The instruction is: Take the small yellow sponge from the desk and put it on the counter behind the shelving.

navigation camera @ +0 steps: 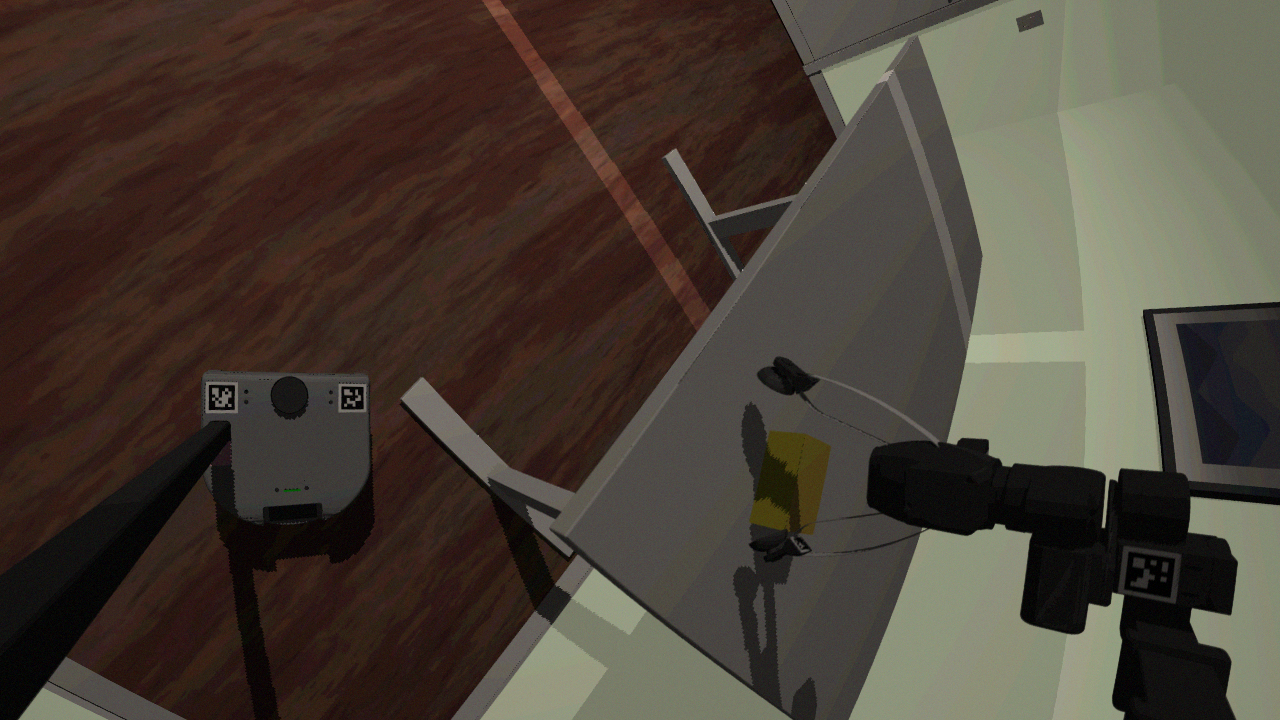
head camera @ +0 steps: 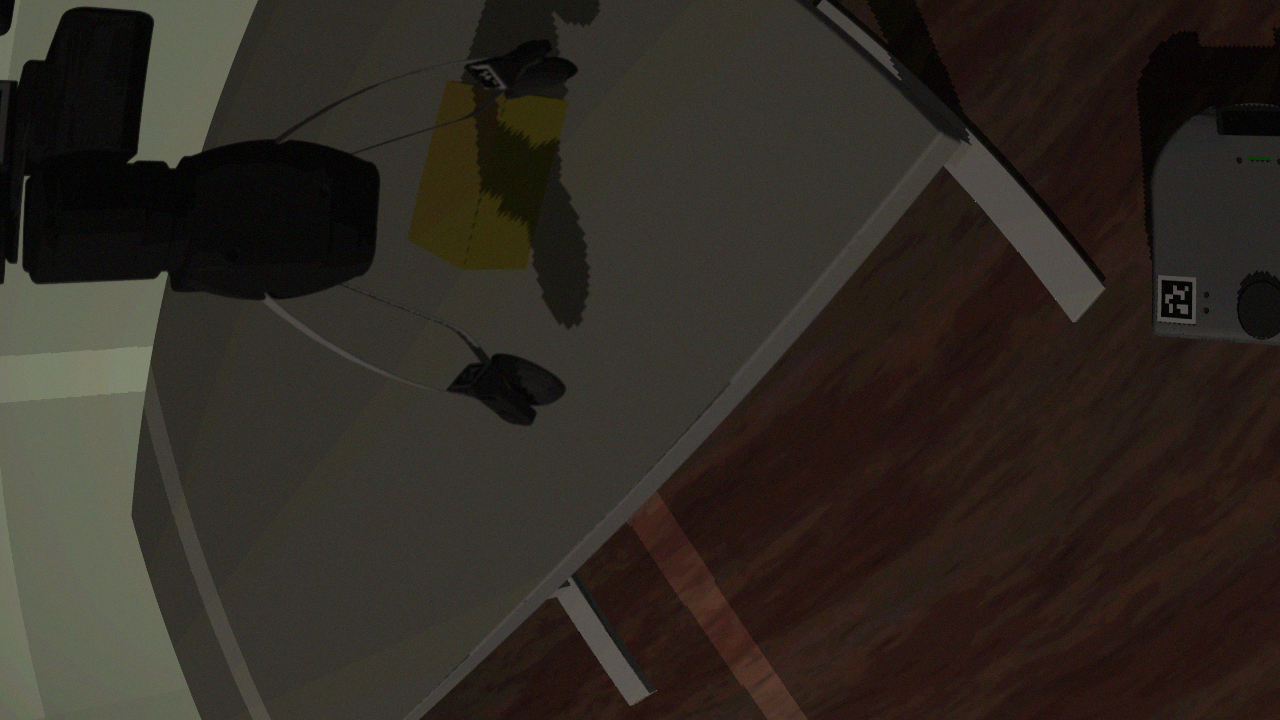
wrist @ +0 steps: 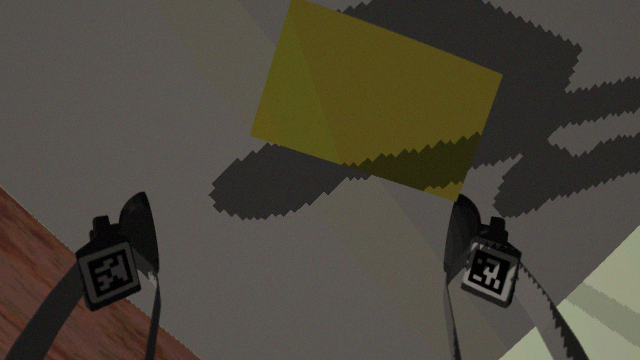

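Seen in the pictures: gripper, fingertip midpoint: [navigation camera: 759, 459] [head camera: 555, 222]; robot's base, link origin: [navigation camera: 289, 393] [head camera: 1258, 307].
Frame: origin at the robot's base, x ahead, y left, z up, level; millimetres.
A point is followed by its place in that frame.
Note:
The small yellow sponge [head camera: 443, 179] @[y -453, x -52, z 995 mm] [navigation camera: 810, 474] @[y -443, x -44, z 995 mm] [wrist: 390, 90], a box-like block, lies on the grey desk [head camera: 716, 268] @[y -298, x 0, z 950 mm] [navigation camera: 859, 268] @[y -675, x 219, z 950 mm] [wrist: 210, 310]. My gripper [head camera: 535, 231] @[y -384, x -23, z 970 mm] [navigation camera: 780, 461] @[y -384, x -23, z 970 mm] [wrist: 303, 221] @[y -384, x -23, z 970 mm] is open, its fingers wide apart above the desk, with nothing held. In the wrist view the sponge is beyond the fingertips and right of centre, and the right fingertip meets its near corner in the picture. I cannot tell whether they touch. In the head view the other fingertip is well off the sponge. Finger shadows fall across the sponge. The counter and the shelving do not show.
The desk's edge and pale legs [head camera: 1024, 223] [navigation camera: 456, 438] stand between the sponge and my base [head camera: 1199, 232] @[y -95, x -90, z 160 mm] [navigation camera: 290, 456] @[y 0, x -120, z 160 mm] on the dark wood floor. A pale wall [head camera: 71, 483] @[y -1748, x 381, z 1094 mm] [navigation camera: 1020, 420] @[y -1312, x -46, z 1110 mm] with a framed picture [navigation camera: 1239, 394] @[y -1349, x 23, z 1550 mm] is beyond the desk's far side.

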